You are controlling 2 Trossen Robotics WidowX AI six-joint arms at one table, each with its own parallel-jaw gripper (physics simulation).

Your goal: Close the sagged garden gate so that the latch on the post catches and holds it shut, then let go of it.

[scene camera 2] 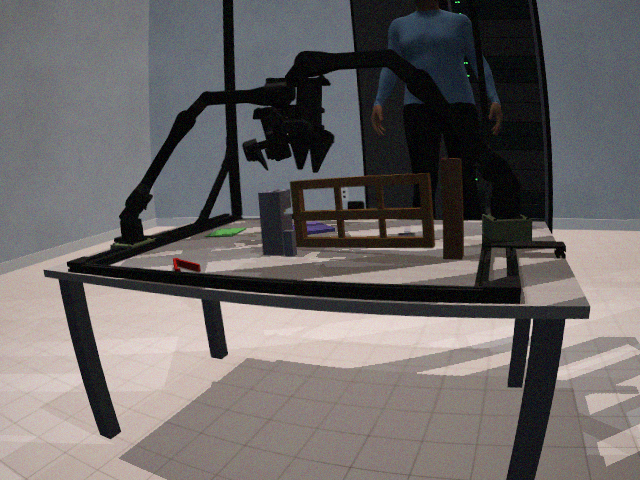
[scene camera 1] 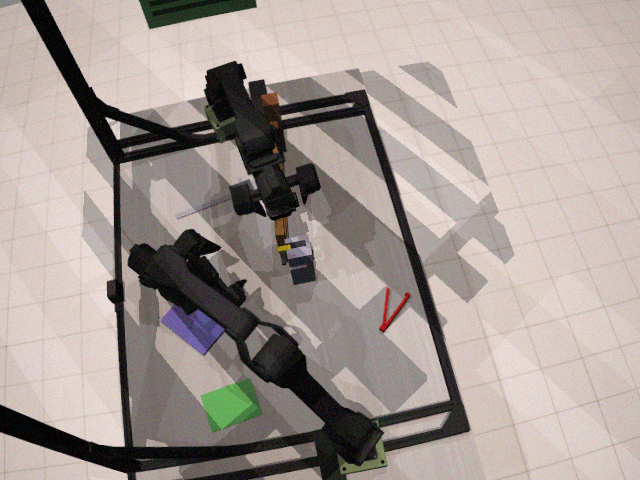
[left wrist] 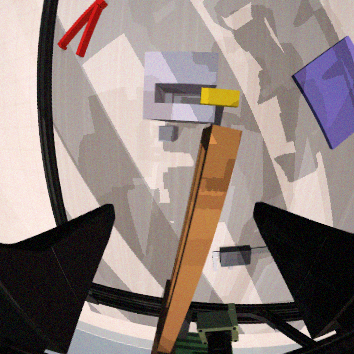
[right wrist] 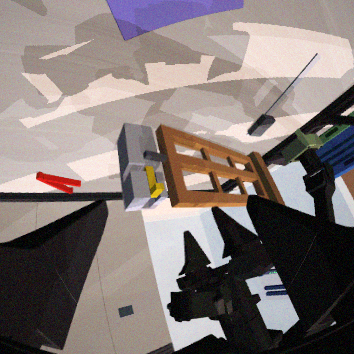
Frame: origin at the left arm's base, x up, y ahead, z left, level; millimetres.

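Seen in the pictures: left gripper, between the fingertips: (scene camera 2: 308, 171) (left wrist: 185, 210) (right wrist: 197, 220); right gripper, between the fingertips: (scene camera 2: 284, 164) (scene camera 1: 232, 264) (right wrist: 178, 204); left arm's base, origin of its link: (scene camera 2: 506, 216) (scene camera 1: 225, 110) (left wrist: 218, 335) (right wrist: 305, 153); right arm's base, origin of its link: (scene camera 2: 132, 241) (scene camera 1: 359, 446).
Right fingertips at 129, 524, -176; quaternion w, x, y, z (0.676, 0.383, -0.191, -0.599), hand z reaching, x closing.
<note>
Offsets run from my right fingertips to a thing's top centre, as dx, dy, dz. "*": to the spot under its first point.
The brown gate @(-23, -147, +203) (scene camera 1: 280, 227) (scene camera 2: 361, 212) (left wrist: 200, 215) (right wrist: 170, 165) stands upright, its free end beside the grey latch post @(* -112, +27, +143) (scene camera 1: 302, 268) (scene camera 2: 271, 222) (left wrist: 165, 65) (right wrist: 135, 145). A dark bar @(* -114, -22, +113) (right wrist: 155, 155) reaches from the gate toward the post, near the yellow latch @(-57, -13, +121) (scene camera 1: 284, 248) (left wrist: 220, 97) (right wrist: 154, 182). I cannot tell whether the latch has caught. My left gripper (scene camera 1: 283, 208) (scene camera 2: 308, 164) (left wrist: 185, 210) (right wrist: 197, 220) is open and empty above the gate. My right gripper (scene camera 1: 231, 268) (right wrist: 178, 204) is open and empty, raised to the left of the post in scene camera 1.
The brown hinge post @(* -87, -371, +283) (scene camera 2: 452, 206) stands at the gate's other end. A red V-shaped object @(* -177, +188, +273) (scene camera 1: 385, 310) (left wrist: 91, 30) lies near the table frame. A purple sheet @(-183, -14, -117) (scene camera 1: 199, 335), a green sheet @(-190, +217, -141) (scene camera 1: 227, 405) and a dark block with a thin rod @(-173, -310, +44) (left wrist: 235, 256) (right wrist: 261, 125) lie around.
</note>
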